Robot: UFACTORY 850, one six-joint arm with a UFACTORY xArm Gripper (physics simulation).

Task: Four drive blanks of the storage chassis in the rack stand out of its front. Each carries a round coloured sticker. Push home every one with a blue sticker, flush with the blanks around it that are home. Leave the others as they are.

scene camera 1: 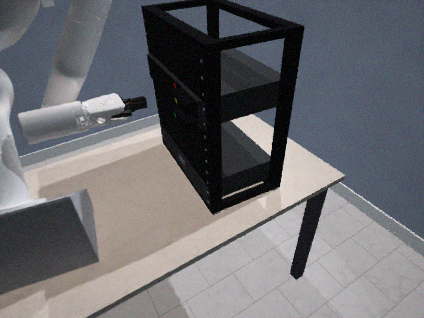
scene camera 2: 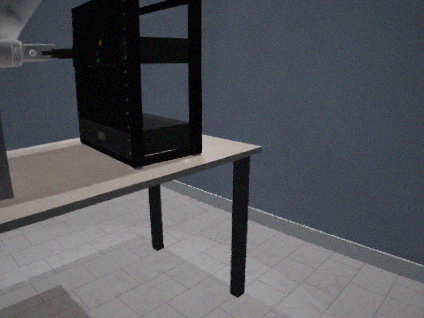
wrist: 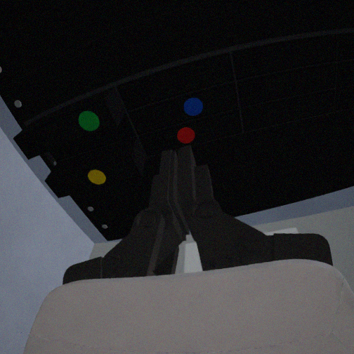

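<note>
The storage chassis (scene camera 1: pixel 165 82) (wrist: pixel 290 100) is a very dark front in the black rack (scene camera 1: pixel 291 100) (scene camera 2: pixel 195 100). In the wrist view, a blue sticker (wrist: pixel 193 106) (scene camera 2: pixel 97 53) sits just beyond a red sticker (wrist: pixel 186 135) (scene camera 1: pixel 175 85). Left of them are a green sticker (wrist: pixel 89 121) (scene camera 1: pixel 175 115) (scene camera 2: pixel 98 60) and a yellow sticker (wrist: pixel 96 177) (scene camera 1: pixel 176 101) (scene camera 2: pixel 100 43), on blanks whose side faces show. It is too dark to tell how far the blue blank stands out. My gripper (scene camera 1: pixel 145 103) (scene camera 2: pixel 72 53) (wrist: pixel 182 166) is shut and empty, its tips short of the front, appearing just below the red sticker.
The rack stands on the table (scene camera 1: pixel 145 200) (scene camera 2: pixel 50 175). A second chassis (scene camera 2: pixel 100 135) is low in it. A grey slanted box (scene camera 1: pixel 45 240) is at the left of the table, near the arm. A wall (scene camera 1: pixel 360 100) (scene camera 2: pixel 310 100) is behind the rack.
</note>
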